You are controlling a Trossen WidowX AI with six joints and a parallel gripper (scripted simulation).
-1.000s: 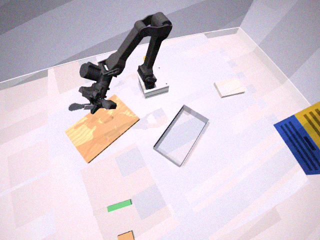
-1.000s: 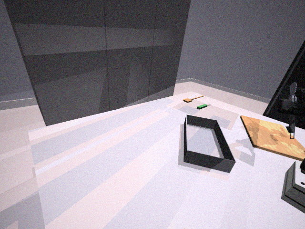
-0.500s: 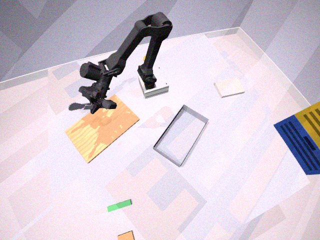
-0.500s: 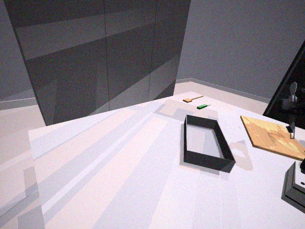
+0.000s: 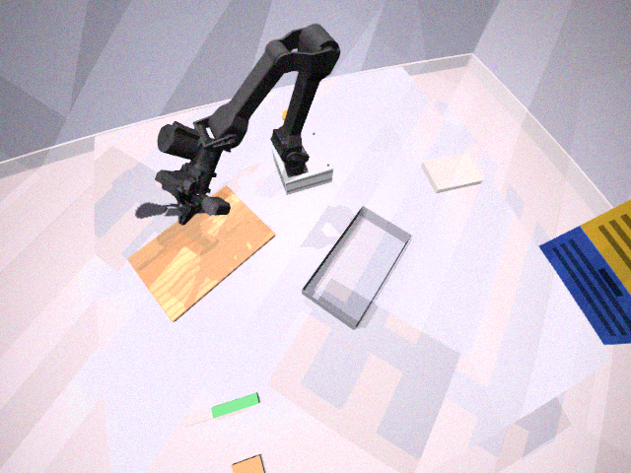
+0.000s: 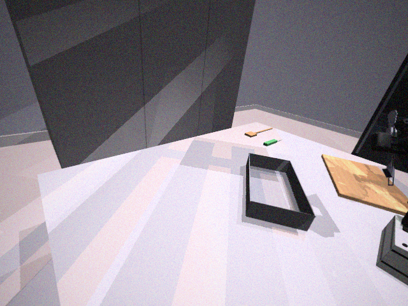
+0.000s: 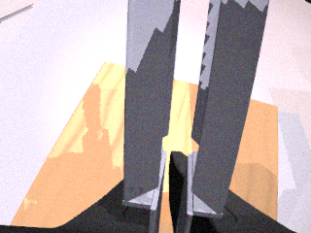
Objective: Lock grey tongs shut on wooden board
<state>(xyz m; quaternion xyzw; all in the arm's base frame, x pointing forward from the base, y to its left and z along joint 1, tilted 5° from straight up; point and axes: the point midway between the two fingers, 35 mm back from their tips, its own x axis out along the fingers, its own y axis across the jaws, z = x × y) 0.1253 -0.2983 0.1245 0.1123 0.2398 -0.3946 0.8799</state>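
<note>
Now: the wooden board 140 mm below my gripper tip. The rest, counted from my gripper tip: roasting tin 190 mm ahead, 410 mm to the left, 120 mm below; beige tile 30 mm behind, 850 mm to the left, 140 mm below.
</note>
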